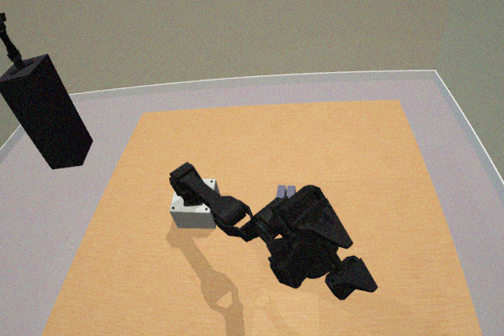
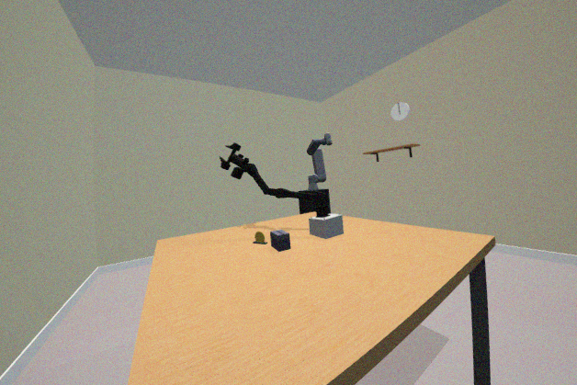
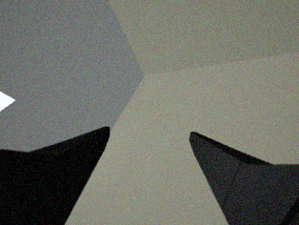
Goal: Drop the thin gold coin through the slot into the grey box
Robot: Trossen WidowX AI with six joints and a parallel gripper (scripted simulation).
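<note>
Now: gripper tip 520 mm above the thin gold coin, 370 mm to the right of it and 30 mm past it.
</note>
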